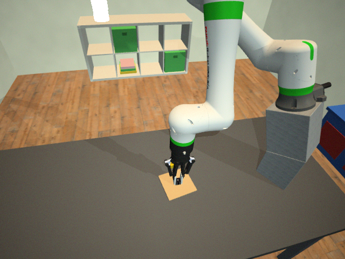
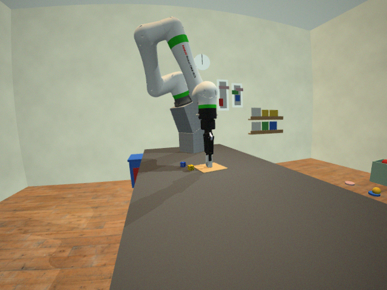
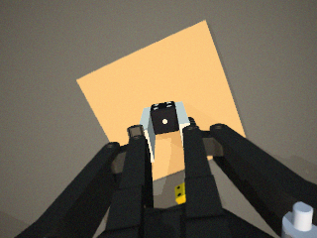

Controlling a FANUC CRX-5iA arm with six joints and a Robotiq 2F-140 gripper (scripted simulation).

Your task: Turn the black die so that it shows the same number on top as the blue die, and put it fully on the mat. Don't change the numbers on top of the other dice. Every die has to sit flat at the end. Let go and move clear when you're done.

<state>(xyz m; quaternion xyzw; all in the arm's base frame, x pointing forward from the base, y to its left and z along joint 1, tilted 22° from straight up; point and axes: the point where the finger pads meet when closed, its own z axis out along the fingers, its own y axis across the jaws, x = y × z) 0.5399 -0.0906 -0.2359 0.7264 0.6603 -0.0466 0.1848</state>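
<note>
The black die lies 2 cm below my hand. Round my hand: blue die 8 cm behind, 12 cm to the right, 3 cm below; then yellow die 10 cm to the right, 3 cm below; then tan mat 4 cm below.
</note>
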